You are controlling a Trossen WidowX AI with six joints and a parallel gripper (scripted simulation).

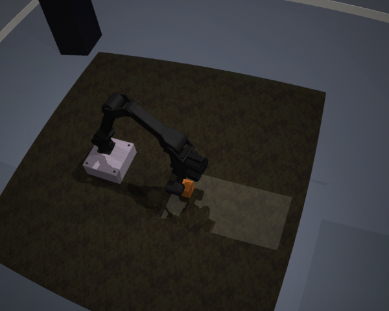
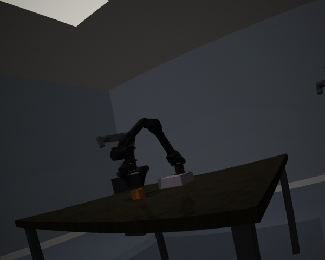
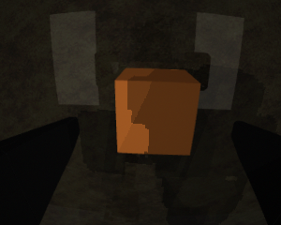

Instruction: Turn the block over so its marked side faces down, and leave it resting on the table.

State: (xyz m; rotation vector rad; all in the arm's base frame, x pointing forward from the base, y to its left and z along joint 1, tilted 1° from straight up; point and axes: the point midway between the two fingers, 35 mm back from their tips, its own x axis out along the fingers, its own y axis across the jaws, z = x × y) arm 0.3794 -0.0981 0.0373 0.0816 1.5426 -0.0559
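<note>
Right now my gripper tip is 4 cm above the orange block and 2 cm past it.
</note>
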